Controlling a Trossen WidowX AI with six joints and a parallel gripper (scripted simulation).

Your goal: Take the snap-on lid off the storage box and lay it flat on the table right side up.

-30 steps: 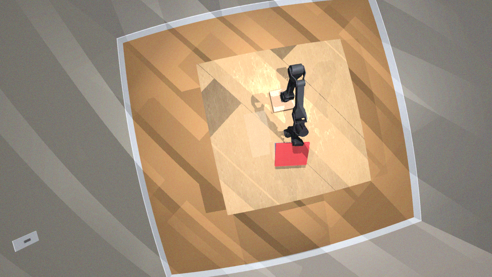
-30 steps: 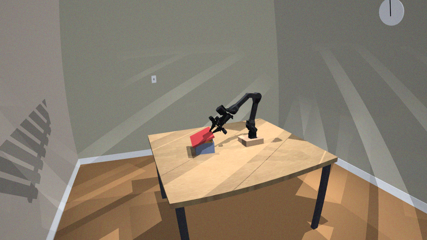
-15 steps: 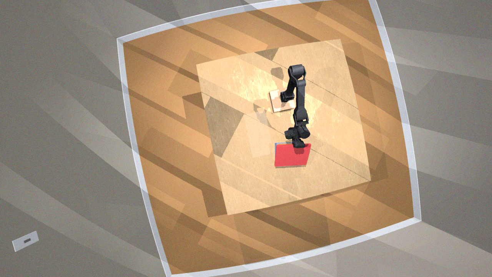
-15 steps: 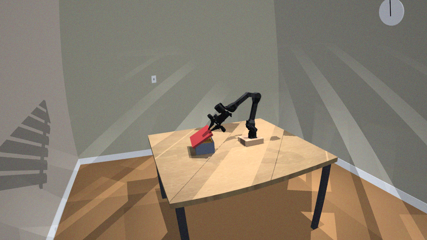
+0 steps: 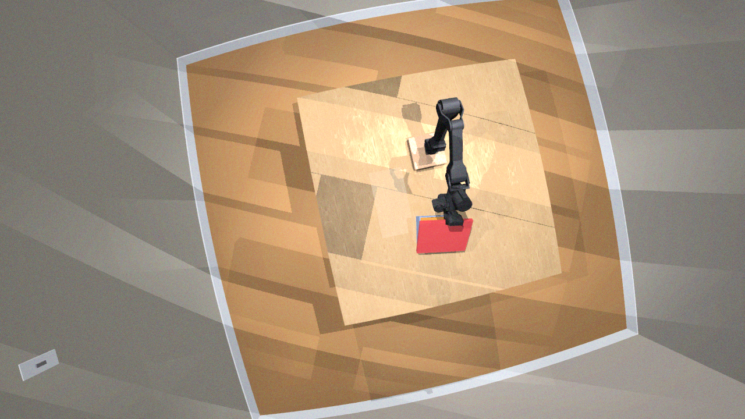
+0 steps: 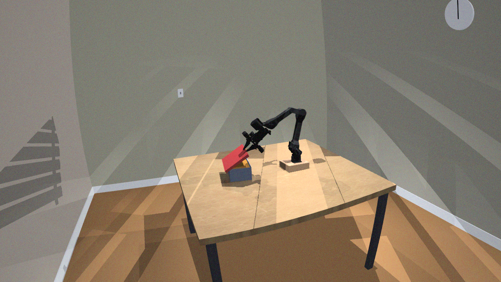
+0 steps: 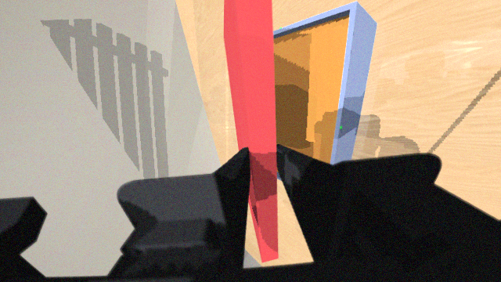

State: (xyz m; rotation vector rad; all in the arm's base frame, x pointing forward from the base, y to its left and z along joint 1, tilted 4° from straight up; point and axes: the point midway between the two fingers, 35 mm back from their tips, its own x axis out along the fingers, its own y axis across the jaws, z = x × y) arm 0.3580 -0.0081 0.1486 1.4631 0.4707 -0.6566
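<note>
My gripper tip is now 7 cm short of the red lid, 4 cm above it and 1 cm to the left of it. The rest, counted from my gripper tip: blue storage box: 13 cm below, 5 cm ahead.
</note>
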